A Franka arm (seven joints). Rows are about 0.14 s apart.
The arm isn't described. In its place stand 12 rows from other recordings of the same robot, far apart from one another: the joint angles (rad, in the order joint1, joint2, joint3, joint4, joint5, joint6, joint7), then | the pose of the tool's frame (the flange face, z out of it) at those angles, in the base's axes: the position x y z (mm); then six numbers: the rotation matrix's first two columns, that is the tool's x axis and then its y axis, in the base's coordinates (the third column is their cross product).
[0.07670, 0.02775, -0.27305, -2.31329, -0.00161, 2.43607, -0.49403] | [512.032, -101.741, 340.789, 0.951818, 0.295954, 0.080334, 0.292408, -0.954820, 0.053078]
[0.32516, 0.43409, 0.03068, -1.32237, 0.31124, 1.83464, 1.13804] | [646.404, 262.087, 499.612, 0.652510, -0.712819, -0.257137, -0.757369, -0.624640, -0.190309]
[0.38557, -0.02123, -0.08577, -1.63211, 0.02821, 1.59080, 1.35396] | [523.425, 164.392, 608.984, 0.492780, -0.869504, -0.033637, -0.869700, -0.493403, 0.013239]
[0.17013, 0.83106, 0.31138, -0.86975, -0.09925, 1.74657, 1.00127] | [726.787, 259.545, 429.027, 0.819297, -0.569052, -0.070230, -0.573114, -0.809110, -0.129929]
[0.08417, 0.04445, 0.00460, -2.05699, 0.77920, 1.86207, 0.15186] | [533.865, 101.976, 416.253, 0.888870, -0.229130, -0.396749, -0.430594, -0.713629, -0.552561]
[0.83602, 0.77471, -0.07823, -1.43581, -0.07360, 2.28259, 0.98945] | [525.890, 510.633, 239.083, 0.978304, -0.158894, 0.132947, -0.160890, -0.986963, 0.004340]
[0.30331, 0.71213, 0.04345, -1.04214, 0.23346, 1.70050, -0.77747] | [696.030, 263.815, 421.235, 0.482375, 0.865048, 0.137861, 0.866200, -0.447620, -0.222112]
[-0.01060, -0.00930, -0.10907, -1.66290, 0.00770, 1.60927, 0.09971] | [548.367, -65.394, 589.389, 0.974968, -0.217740, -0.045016, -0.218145, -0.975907, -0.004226]
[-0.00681, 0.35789, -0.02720, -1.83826, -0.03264, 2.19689, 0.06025] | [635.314, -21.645, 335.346, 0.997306, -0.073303, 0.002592, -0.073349, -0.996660, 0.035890]
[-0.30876, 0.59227, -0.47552, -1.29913, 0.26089, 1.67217, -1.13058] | [556.977, -418.625, 413.615, 0.935388, 0.346129, -0.072412, 0.334225, -0.932233, -0.138691]
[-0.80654, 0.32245, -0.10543, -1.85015, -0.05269, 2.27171, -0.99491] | [394.063, -503.990, 360.541, 0.992594, 0.121016, -0.010623, 0.121394, -0.984758, 0.124557]
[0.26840, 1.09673, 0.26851, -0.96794, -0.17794, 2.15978, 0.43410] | [726.656, 325.833, 210.607, 0.996497, 0.031314, 0.077548, 0.040787, -0.991474, -0.123754]
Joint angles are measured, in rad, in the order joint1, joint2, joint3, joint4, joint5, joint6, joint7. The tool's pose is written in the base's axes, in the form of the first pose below.
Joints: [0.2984, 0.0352, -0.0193, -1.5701, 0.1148, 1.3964, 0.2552]
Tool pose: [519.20, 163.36, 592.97, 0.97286, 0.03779, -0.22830, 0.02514, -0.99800, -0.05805]
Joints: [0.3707, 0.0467, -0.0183, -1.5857, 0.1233, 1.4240, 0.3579]
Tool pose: [510.64, 203.58, 581.51, 0.97187, 0.00475, -0.23546, -0.00531, -0.99910, -0.04209]
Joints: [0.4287, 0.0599, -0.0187, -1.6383, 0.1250, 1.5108, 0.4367]
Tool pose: [507.24, 235.99, 555.87, 0.97508, -0.02662, -0.22023, -0.03460, -0.99887, -0.03245]
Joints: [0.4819, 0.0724, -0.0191, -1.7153, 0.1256, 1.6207, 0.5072]
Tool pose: [501.55, 264.91, 520.77, 0.97721, -0.05736, -0.20437, -0.06375, -0.99766, -0.02482]
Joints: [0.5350, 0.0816, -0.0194, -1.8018, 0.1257, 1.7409, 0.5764]
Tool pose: [490.92, 291.59, 483.89, 0.97898, -0.08741, -0.18426, -0.09277, -0.99547, -0.02064]
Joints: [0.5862, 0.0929, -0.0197, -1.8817, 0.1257, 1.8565, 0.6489]
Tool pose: [477.27, 315.44, 448.90, 0.97894, -0.12153, -0.16401, -0.12616, -0.99185, -0.01802]
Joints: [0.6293, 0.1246, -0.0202, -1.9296, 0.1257, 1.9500, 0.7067]
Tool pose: [467.54, 336.73, 415.75, 0.97749, -0.14695, -0.15142, -0.15068, -0.98849, -0.01340]
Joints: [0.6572, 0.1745, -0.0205, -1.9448, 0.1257, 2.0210, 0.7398]
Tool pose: [465.11, 353.42, 385.32, 0.97648, -0.16026, -0.14422, -0.16315, -0.98656, -0.00843]
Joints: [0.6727, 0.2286, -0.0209, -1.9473, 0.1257, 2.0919, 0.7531]
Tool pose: [467.95, 365.35, 357.81, 0.97758, -0.16514, -0.13062, -0.16817, -0.98568, -0.01245]
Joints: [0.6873, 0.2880, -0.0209, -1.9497, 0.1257, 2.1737, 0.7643]
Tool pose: [470.55, 376.76, 327.69, 0.97921, -0.16880, -0.11245, -0.17213, -0.98486, -0.02050]
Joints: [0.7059, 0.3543, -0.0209, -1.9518, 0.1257, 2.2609, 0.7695]
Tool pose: [470.24, 389.12, 293.65, 0.98213, -0.16282, -0.09435, -0.16611, -0.98571, -0.02804]
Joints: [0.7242, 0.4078, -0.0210, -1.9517, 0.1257, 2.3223, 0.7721]
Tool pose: [466.77, 399.34, 266.02, 0.98467, -0.15250, -0.08468, -0.15545, -0.98741, -0.02935]
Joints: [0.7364, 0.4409, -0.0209, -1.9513, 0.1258, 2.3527, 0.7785]
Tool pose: [462.90, 405.27, 248.37, 0.98519, -0.14947, -0.08400, -0.15202, -0.98807, -0.02477]
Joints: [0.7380, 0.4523, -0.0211, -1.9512, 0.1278, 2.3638, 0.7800]
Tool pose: [462.64, 405.95, 242.32, 0.98481, -0.15186, -0.08422, -0.15440, -0.98771, -0.02446]
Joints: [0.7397, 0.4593, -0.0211, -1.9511, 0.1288, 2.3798, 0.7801]
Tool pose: [462.98, 407.28, 239.39, 0.98535, -0.15180, -0.07772, -0.15455, -0.98751, -0.03072]
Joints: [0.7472, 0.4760, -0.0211, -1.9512, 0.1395, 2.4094, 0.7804]
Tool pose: [461.38, 411.42, 231.55, 0.98539, -0.15407, -0.07260, -0.15742, -0.98660, -0.04285]
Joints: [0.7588, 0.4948, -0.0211, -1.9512, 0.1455, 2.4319, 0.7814]
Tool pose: [457.18, 416.71, 221.86, 0.98616, -0.14972, -0.07127, -0.15321, -0.98711, -0.04622]
